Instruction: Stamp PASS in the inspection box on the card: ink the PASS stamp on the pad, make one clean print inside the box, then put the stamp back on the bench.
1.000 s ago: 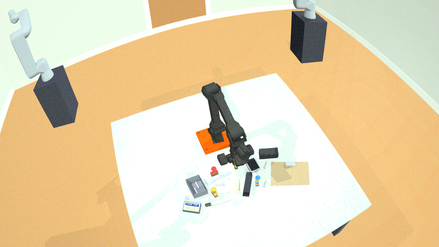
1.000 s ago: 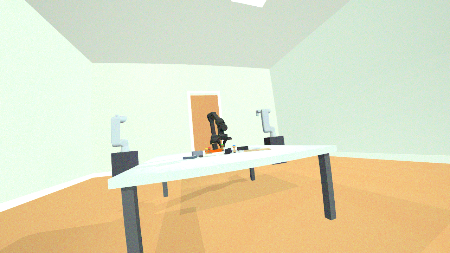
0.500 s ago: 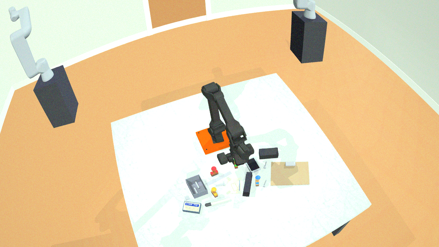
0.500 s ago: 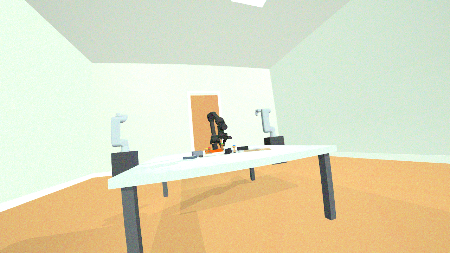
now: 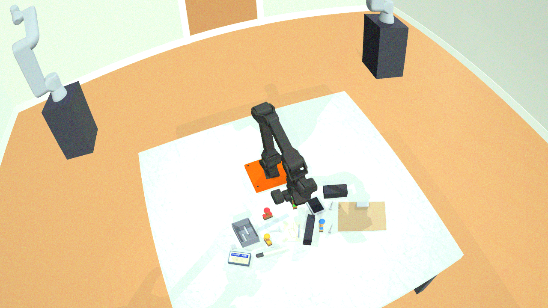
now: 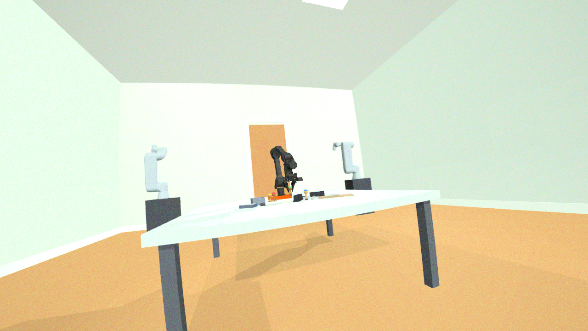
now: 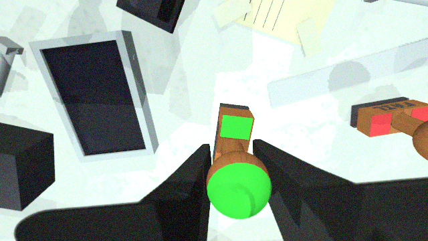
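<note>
Now: the ink pad 90 mm to the left of my gripper tip, 50 mm below it and 10 mm ahead of it. Also, from my gripper tip: red-knobbed stamp: 120 mm to the right, 30 mm below, 10 mm ahead; green-capped wooden stamp: right at my gripper tip; cream card: 110 mm ahead, 60 mm below, 40 mm to the right.
</note>
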